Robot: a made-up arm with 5 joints.
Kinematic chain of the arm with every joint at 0, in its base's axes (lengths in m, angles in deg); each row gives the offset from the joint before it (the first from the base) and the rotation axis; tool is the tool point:
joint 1: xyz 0 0 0.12 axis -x
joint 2: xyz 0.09 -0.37 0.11 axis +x
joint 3: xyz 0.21 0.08 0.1 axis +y
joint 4: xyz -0.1 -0.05 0 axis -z
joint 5: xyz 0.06 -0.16 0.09 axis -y
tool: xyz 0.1 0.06 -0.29
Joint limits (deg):
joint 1: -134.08..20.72
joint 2: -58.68..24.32
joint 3: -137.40..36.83
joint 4: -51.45..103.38
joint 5: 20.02..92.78
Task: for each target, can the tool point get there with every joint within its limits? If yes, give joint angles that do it. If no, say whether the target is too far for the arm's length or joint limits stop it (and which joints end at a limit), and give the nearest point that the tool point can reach.
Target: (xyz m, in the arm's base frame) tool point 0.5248 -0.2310 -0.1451
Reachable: yes | joints -105.34 -41.02 -30.53 -12.88 57.36
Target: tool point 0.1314 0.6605 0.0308
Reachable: no: joint limits stop it (at a limit: joint 1, joint 2, joint 4, joint 5) | nearest point 0.1925 0.5244 -0.1153 | short by 0.209 m
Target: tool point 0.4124 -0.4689 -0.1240
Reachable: yes | joints -81.41 -14.40 -74.85 -8.11 43.72
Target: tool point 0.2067 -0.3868 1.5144
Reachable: no: too far | nearest point 0.2005 -0.3423 0.8664 | short by 0.650 m
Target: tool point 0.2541 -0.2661 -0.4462
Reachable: yes | joints -111.67 -41.04 -92.89 37.76 61.52
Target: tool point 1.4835 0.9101 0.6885
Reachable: no: too far | nearest point 0.5294 0.0337 0.4475 | short by 1.318 m
